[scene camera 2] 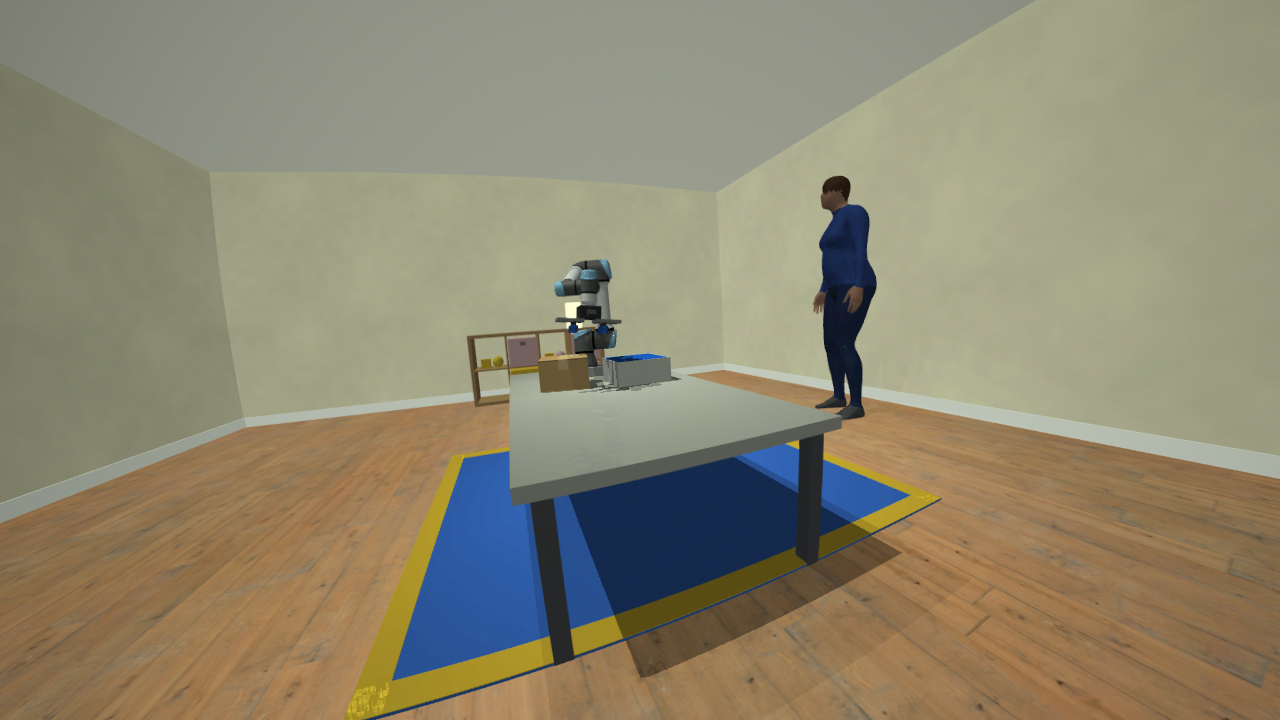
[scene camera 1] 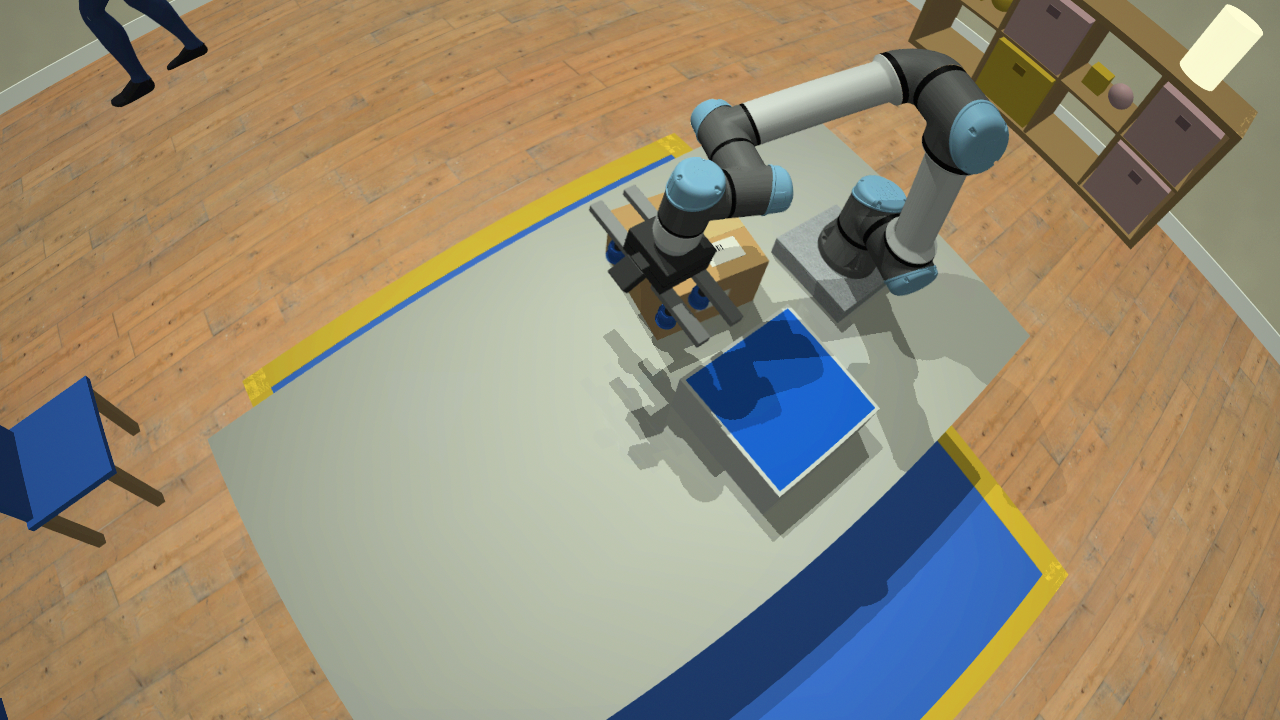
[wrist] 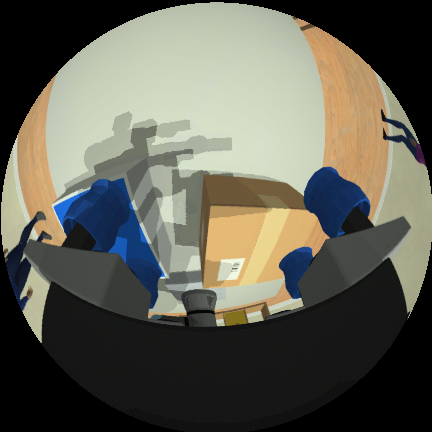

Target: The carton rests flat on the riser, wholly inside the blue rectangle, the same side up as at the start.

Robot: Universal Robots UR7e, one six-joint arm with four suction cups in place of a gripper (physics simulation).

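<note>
A brown carton (scene camera 1: pixel 747 279) (scene camera 2: pixel 563 374) (wrist: pixel 240 235) with pale tape and a white label on top stands upright on the table, beside the riser. The grey riser (scene camera 1: pixel 760 501) (scene camera 2: pixel 640 373) (wrist: pixel 157 235) bears the blue rectangle (scene camera 1: pixel 805 411) (wrist: pixel 135 240) on its top. My gripper (scene camera 1: pixel 656 274) (scene camera 2: pixel 588 325) (wrist: pixel 218 240), with four blue suction cups, is open and holds nothing. It hangs above the carton with a gap in scene camera 2, its cups overlapping the carton's outline in scene camera 1. It hides part of the carton's top there.
The arm's grey base block (scene camera 1: pixel 827 288) stands on the table (scene camera 1: pixel 447 492) (scene camera 2: pixel 626 429), close to the carton and riser. A shelf unit (scene camera 1: pixel 1186 189) (scene camera 2: pixel 475 385) stands beyond the base. A person (scene camera 2: pixel 845 250) stands away from the table. A blue chair (scene camera 1: pixel 62 452) stands off the opposite end.
</note>
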